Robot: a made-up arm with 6 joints. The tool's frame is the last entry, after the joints. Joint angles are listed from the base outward. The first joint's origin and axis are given. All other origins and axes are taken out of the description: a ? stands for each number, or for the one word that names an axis. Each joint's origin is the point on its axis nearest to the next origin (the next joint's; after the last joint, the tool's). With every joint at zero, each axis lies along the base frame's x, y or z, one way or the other. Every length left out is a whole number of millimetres.
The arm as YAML. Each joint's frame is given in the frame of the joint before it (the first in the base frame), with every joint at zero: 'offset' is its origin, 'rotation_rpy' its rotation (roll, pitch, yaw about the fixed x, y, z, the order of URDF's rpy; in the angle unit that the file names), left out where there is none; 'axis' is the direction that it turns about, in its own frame. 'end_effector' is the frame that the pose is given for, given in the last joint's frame.
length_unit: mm
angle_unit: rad
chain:
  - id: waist
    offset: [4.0, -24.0, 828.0]
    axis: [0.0, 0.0, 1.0]
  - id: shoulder
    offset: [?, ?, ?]
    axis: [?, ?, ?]
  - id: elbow
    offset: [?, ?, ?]
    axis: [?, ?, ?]
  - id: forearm
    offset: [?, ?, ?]
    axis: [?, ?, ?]
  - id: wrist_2
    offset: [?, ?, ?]
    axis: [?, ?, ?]
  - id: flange
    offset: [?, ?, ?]
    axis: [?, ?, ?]
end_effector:
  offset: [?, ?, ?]
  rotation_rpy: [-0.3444, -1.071, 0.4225]
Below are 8 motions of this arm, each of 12 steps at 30 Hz.
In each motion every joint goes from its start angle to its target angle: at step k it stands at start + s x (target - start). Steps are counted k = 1, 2, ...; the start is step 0. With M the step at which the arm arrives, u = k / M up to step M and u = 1 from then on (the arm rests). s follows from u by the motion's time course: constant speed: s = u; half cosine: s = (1 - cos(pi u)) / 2; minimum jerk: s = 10 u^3 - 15 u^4 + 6 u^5.
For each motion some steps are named. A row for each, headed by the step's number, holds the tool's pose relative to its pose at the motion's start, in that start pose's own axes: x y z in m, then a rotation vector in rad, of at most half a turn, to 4 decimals.
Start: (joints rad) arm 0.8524 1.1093 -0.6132 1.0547 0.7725 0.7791
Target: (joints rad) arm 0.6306 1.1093 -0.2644 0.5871 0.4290 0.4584
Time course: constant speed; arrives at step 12
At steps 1, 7, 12:
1: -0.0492 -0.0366 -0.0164 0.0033 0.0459 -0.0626
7: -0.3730 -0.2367 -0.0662 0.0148 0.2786 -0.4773
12: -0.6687 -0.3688 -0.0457 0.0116 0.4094 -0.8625

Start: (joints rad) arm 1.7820 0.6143 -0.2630 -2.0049 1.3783 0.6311
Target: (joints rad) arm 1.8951 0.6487 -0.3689 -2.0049 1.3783 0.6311
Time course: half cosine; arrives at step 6
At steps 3, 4, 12:
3: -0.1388 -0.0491 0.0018 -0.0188 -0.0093 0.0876
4: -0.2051 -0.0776 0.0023 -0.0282 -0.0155 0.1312
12: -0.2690 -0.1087 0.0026 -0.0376 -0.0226 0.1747

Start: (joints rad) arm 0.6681 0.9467 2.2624 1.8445 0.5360 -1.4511
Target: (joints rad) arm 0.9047 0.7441 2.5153 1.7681 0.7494 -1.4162
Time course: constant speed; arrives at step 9
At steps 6, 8, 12:
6: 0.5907 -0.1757 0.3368 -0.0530 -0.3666 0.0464
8: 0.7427 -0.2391 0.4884 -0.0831 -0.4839 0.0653
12: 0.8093 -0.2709 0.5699 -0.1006 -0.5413 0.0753

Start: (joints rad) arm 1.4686 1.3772 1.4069 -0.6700 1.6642 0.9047
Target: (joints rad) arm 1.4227 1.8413 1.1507 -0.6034 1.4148 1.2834
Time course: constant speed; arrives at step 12
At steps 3, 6, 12:
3: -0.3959 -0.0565 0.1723 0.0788 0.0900 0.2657
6: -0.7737 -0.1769 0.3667 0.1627 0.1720 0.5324
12: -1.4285 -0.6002 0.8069 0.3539 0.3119 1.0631

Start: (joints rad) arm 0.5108 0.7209 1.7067 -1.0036 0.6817 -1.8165
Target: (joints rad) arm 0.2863 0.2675 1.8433 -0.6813 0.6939 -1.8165
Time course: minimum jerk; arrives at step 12
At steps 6, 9, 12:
6: -0.4966 0.4269 -0.5444 0.1610 0.3490 0.1146
9: -1.0008 0.7710 -0.8007 0.2916 0.6235 0.2179
12: -1.1439 0.8576 -0.8397 0.3265 0.6946 0.2459

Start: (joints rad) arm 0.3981 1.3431 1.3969 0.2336 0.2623 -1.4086
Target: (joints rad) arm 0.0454 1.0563 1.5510 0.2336 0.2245 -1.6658
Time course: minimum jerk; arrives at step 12
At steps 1, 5, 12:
1: 0.0075 0.0018 0.0031 0.0009 -0.0026 0.0001
5: 0.4832 0.1454 0.2470 0.0632 -0.1713 0.0142
12: 1.1927 0.5446 0.8641 0.2017 -0.4527 0.0971

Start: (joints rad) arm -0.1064 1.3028 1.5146 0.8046 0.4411 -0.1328
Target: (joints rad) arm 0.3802 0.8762 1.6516 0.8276 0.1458 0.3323
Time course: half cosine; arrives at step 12
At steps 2, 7, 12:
2: 0.1397 -0.0141 0.0158 -0.0214 -0.0255 0.0242
7: 1.2091 -0.1944 0.3844 -0.2281 -0.2170 0.1575
12: 1.7461 -0.3937 0.8104 -0.3759 -0.3102 0.1790

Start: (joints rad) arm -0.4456 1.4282 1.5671 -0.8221 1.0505 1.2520
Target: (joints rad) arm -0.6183 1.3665 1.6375 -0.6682 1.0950 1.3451
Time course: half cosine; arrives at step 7
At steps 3, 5, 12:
3: 0.0542 -0.1724 -0.1530 -0.1208 -0.0604 0.0378
5: 0.1126 -0.3709 -0.3003 -0.2557 -0.1232 0.0825
12: 0.1386 -0.4623 -0.3591 -0.3168 -0.1502 0.1035

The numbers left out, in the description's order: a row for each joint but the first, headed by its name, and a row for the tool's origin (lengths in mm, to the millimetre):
shoulder: xyz 165.0 -16.0 0.0, axis 0.0 1.0 0.0
elbow: xyz 24.0 0.0 1439.0, axis 0.0 -1.0 0.0
forearm: xyz 1428.0 0.0 155.0, axis -1.0 0.0 0.0
wrist_2: xyz 0.0 22.0 -24.0, axis 0.0 -1.0 0.0
flange: xyz 286.0 0.0 5.0, axis -1.0 0.0 0.0
tool: xyz 0.0 29.0 19.0

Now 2 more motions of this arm.
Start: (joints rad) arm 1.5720 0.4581 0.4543 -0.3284 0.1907 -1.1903
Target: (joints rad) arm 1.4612 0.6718 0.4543 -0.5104 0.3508 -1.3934
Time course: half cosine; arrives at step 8
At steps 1, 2, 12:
1: 0.0089 -0.0225 -0.0026 0.0017 -0.0081 -0.0130
2: 0.0343 -0.0870 -0.0087 0.0066 -0.0319 -0.0498
12: 0.2278 -0.6096 0.0132 0.0542 -0.2526 -0.3197

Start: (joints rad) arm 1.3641 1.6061 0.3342 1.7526 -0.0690 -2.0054
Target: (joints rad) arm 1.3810 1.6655 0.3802 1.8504 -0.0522 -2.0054
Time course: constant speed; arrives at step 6
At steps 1, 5, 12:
1: -0.0024 0.0059 -0.0166 -0.0049 0.0040 0.0185
5: -0.0138 0.0290 -0.0832 -0.0245 0.0204 0.0923
12: -0.0171 0.0346 -0.0998 -0.0294 0.0246 0.1108

